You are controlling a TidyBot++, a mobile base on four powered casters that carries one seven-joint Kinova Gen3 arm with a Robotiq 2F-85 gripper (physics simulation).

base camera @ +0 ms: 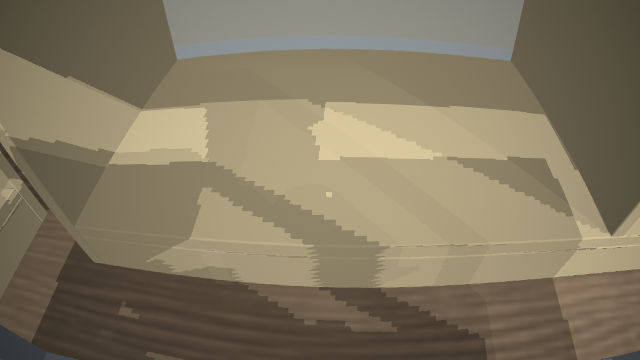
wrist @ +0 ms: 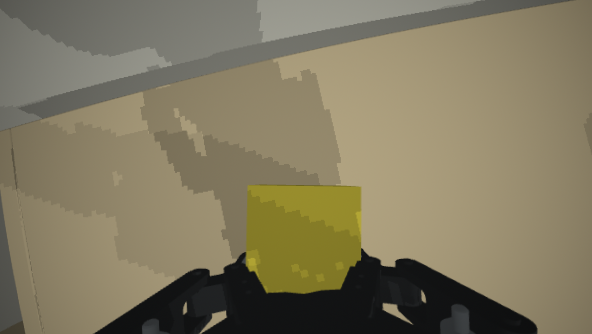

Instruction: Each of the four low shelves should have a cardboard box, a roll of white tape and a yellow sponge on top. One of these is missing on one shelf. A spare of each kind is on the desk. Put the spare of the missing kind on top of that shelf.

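Frame: origin at the arm's base, x ahead, y right, z down, level; centimetres.
Seen in the pictures: gripper, fingertip midpoint: (wrist: 301,255).
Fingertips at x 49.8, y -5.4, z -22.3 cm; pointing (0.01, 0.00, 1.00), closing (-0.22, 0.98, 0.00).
Pixels of each thing's middle, then the offset from my fingertips to it. "*": a spot on its surface instead. Level surfaces: height alone.
- yellow sponge at the middle of its body: (wrist: 302,263) dx +0.3, dy +0.1, dz -2.2 cm
- pale wooden surface at its surface level: dz +1.0 cm
- low pale wooden shelf at a spot on its surface: (base camera: 590,100) * dx -8.8, dy +34.7, dz +46.3 cm
- grey band at a spot on its surface: (wrist: 350,40) * dx +18.6, dy +10.8, dz +6.2 cm
- dark brown wooden floor at its surface level: dz +62.0 cm
My gripper (wrist: 301,255) is shut on a yellow sponge (wrist: 304,230), held upright between the fingers at the lower middle of the wrist view. Beyond and below it is a pale wooden surface (wrist: 450,150), which looks like a shelf top. Whether the sponge touches it I cannot tell. In the base camera a low pale wooden shelf (base camera: 590,100) stands close in front, seen into its open front. Its top does not show there. No cardboard box or roll of white tape shows in either view.
A grey band (wrist: 350,40) runs along the far edge of the wooden surface, with a pale grey area behind it. A dark brown wooden floor (base camera: 250,320) lies before the shelf. Part of another pale wooden unit (base camera: 20,245) shows at the left edge.
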